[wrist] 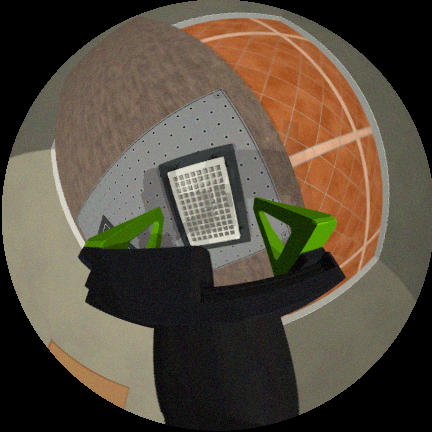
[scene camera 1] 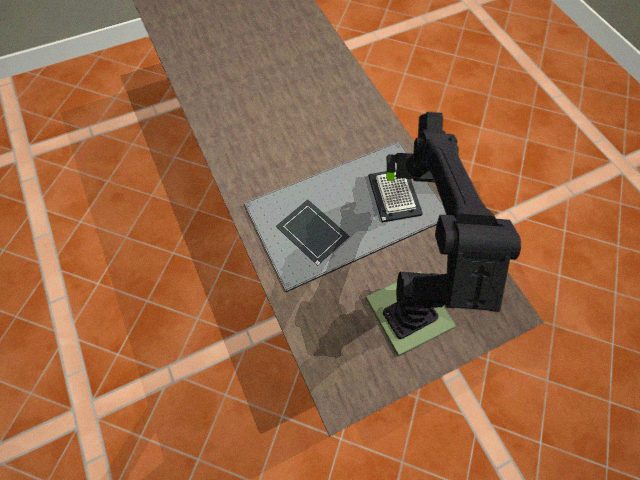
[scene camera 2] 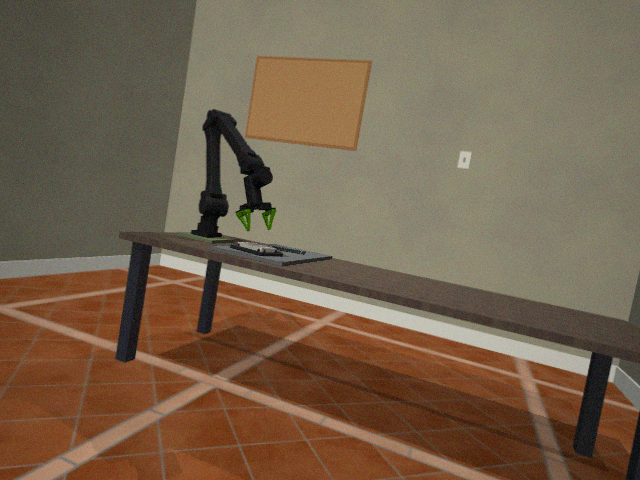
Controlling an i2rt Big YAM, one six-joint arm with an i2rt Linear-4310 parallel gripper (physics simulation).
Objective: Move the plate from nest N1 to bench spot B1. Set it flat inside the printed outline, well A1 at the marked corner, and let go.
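Places are measured from the arm's base along level axes (x right, y ahead, z up), in centimetres.
Where they show: gripper, fingertip midpoint: (wrist: 207,206) (scene camera 1: 403,175) (scene camera 2: 259,230); arm's base, origin of the base link: (scene camera 1: 409,315) (scene camera 2: 206,235).
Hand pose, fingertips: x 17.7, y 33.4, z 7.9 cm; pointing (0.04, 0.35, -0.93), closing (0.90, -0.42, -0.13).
Observation:
Each offset is from my fingertips to the centre of the thing. "*": to the spot under its first point. Level surfaces: height alone.
The pale multi-well plate @[dx -1.8, dy -0.6, dz -6.4 cm] (scene camera 1: 397,193) (scene camera 2: 255,248) (wrist: 205,202) lies in the dark nest N1 @[dx -1.7, dy -0.6, dz -7.2 cm] (scene camera 1: 379,203) (wrist: 239,200) and looks flat. My gripper (scene camera 1: 391,176) (scene camera 2: 258,228) (wrist: 207,206) is open and empty, with its green fingers apart, above the plate and clear of it in scene camera 2. Bench spot B1 @[* dx -33.6, dy -1.4, dz -8.1 cm] (scene camera 1: 299,242) is a dark mat with a thin white outline, and no plate lies on it. A small white mark @[dx -32.0, dy -9.2, dz -8.1 cm] (scene camera 1: 317,262) is at its corner nearest the arm base. In the wrist view, part of B1 is hidden behind the left finger. Well A1 cannot be made out.
Both places are on a grey perforated board @[dx -16.5, dy +1.6, dz -8.9 cm] (scene camera 1: 330,186) (scene camera 2: 305,258) (wrist: 200,130) on the long wooden table @[dz -9.6 cm] (scene camera 1: 268,93) (scene camera 2: 413,291). The arm's base stands on a green pad (scene camera 1: 410,343), beside the board. The board's right end lies near the table's edge.

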